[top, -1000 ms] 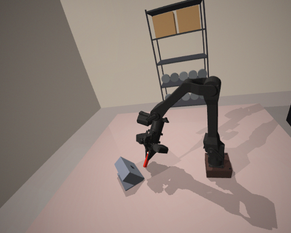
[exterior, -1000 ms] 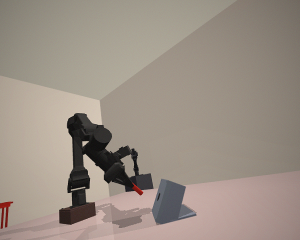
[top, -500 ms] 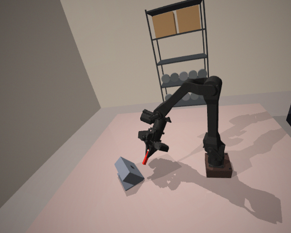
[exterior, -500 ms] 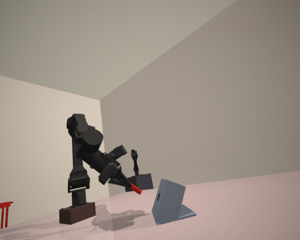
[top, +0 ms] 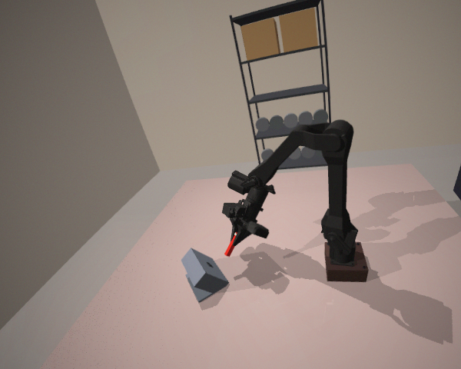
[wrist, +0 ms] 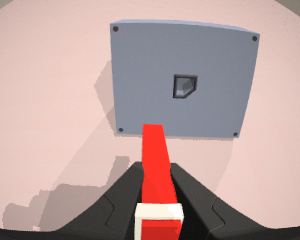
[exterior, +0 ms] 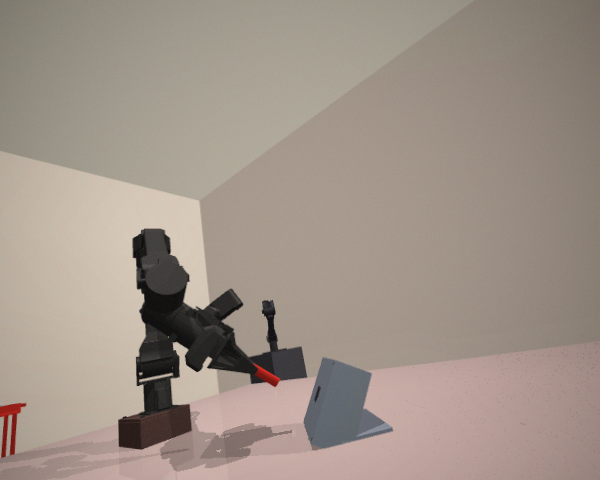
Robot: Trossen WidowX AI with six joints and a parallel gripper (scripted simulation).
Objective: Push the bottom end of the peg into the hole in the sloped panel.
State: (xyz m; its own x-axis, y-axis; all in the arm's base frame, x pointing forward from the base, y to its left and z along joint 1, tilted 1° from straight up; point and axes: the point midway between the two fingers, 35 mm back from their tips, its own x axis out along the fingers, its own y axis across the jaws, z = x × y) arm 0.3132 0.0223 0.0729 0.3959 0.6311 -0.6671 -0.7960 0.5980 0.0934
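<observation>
Right now the sloped grey panel is 9 cm ahead of my gripper tip, 7 cm to the left of it and 6 cm below it. The rest, counted from my gripper tip: red peg: 1 cm behind, 1 cm to the right, 1 cm above.
</observation>
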